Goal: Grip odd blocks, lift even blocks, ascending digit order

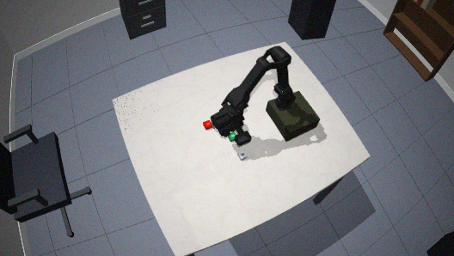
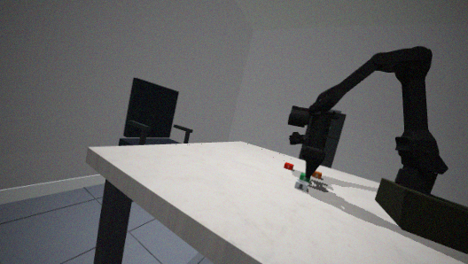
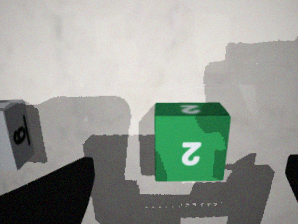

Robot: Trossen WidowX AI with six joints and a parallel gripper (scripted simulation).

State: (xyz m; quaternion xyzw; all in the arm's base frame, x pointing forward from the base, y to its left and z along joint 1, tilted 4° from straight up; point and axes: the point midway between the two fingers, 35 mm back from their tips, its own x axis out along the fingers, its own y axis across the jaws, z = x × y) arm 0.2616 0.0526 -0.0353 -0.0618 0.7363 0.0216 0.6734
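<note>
Right now my gripper tip is 1 cm short of the green block and 1 cm above it. From my gripper tip the other things lie so: orange block (12 cm to the right, 2 cm behind, 1 cm below); white block (10 cm to the left, 1 cm below); red block (9 cm to the right, 9 cm ahead, 1 cm below).
</note>
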